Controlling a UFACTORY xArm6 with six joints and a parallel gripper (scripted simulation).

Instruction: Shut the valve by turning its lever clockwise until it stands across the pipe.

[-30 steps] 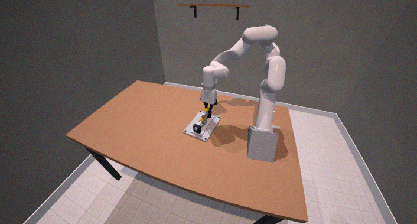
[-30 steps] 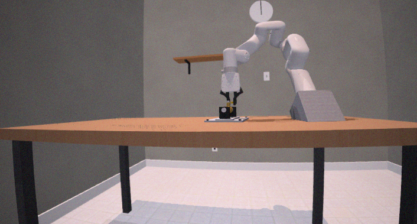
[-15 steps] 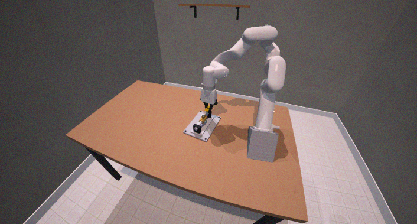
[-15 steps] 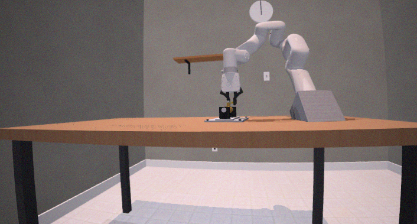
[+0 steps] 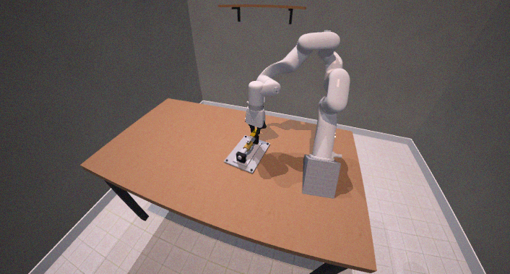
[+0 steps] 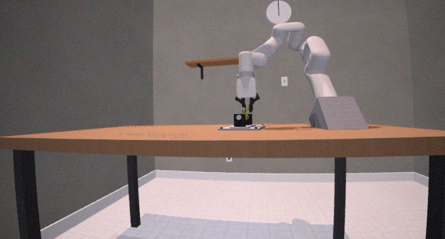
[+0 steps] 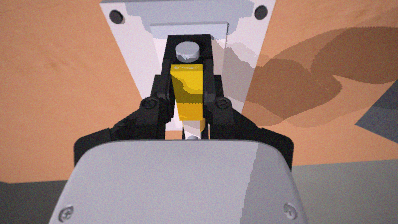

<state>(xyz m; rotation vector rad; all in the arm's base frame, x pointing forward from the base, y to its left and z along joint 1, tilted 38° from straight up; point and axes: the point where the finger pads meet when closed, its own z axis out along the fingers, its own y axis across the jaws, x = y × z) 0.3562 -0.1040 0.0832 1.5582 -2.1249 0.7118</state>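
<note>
Right now the yellow lever is 10 mm ahead of my hand and 50 mm to the left of it. Also, from my hand: baseplate (20 mm ahead, 80 mm to the left, 90 mm below).
</note>
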